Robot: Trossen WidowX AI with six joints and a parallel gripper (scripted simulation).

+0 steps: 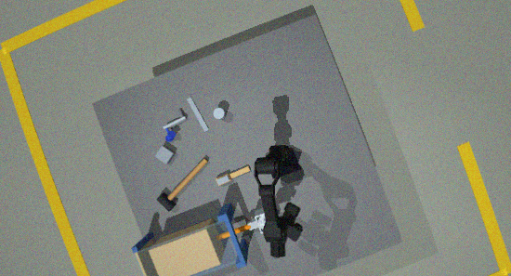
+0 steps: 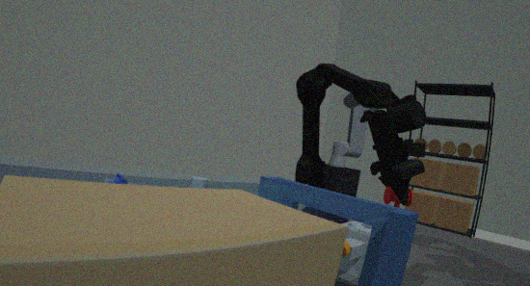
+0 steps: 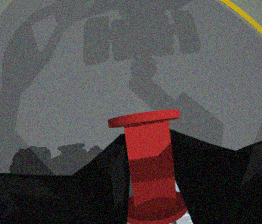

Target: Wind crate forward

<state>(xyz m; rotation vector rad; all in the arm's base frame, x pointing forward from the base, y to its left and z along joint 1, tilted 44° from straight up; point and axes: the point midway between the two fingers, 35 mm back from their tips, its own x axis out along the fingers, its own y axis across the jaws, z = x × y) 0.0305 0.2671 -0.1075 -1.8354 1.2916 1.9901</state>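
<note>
Right now my gripper tip is 5 cm short of the winch handle, 1 cm to the left of it and 3 cm above it. Also, from my gripper tip: blue steel frame (27 cm ahead, 2 cm to the left, 3 cm below); then red knob (1 cm ahead, 1 cm to the right); then winch (10 cm ahead, 1 cm to the right, 10 cm below).
</note>
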